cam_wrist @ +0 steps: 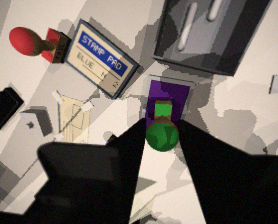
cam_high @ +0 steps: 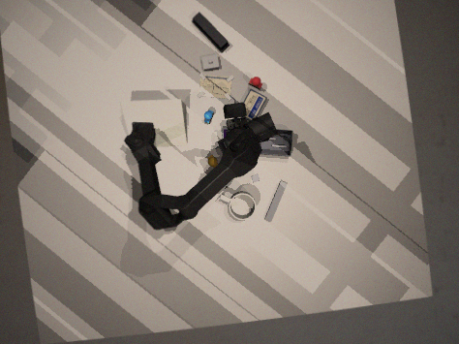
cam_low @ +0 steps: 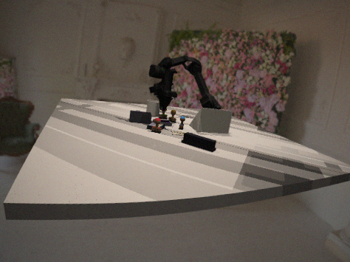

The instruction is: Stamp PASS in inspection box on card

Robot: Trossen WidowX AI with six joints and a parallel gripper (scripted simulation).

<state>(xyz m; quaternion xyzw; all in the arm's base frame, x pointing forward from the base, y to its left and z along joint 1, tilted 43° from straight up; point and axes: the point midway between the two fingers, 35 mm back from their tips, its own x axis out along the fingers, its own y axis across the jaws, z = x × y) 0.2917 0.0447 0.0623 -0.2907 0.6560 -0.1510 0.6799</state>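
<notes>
My gripper tip is 10 mm past the purple ink pad and 70 mm above it. The rest, counted from my gripper tip: stamp pad tin 40 mm ahead, 100 mm to the left, 60 mm below; green-knobbed stamp 10 mm behind, 20 mm below; dark tray 110 mm ahead, 20 mm to the right, 60 mm below.
</notes>
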